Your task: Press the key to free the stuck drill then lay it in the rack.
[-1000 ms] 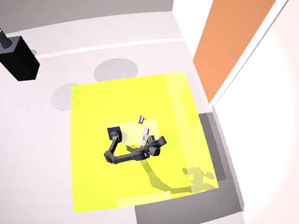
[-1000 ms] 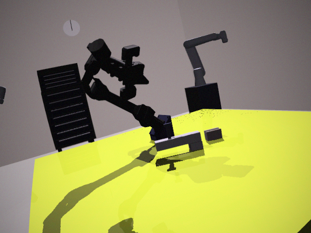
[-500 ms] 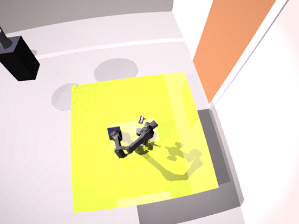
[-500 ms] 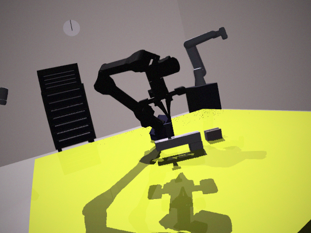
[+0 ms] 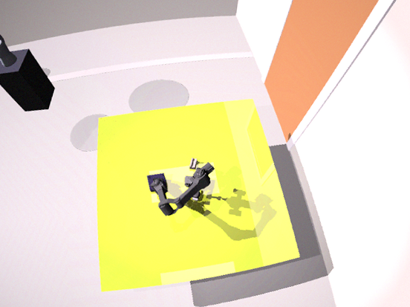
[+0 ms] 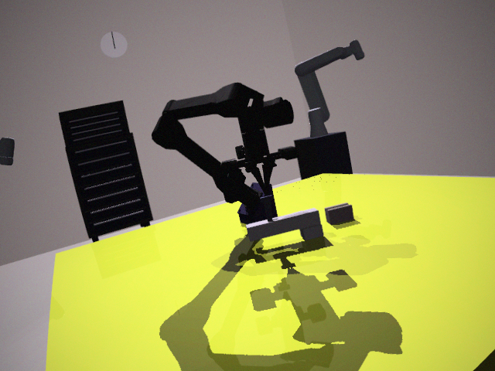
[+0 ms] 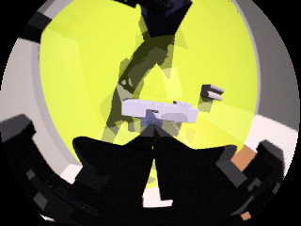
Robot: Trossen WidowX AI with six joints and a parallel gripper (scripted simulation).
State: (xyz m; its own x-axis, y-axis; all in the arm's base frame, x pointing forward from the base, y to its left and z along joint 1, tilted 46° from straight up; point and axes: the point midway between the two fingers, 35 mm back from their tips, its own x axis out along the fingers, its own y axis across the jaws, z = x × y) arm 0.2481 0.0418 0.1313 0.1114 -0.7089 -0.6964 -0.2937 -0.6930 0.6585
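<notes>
Now: the dark key 40 mm below my gripper tip. Round my gripper tip: pale grey block (10 mm ahead, 30 mm to the left, 90 mm below); dark rack (10 mm behind, 210 mm to the left, 110 mm below).
</notes>
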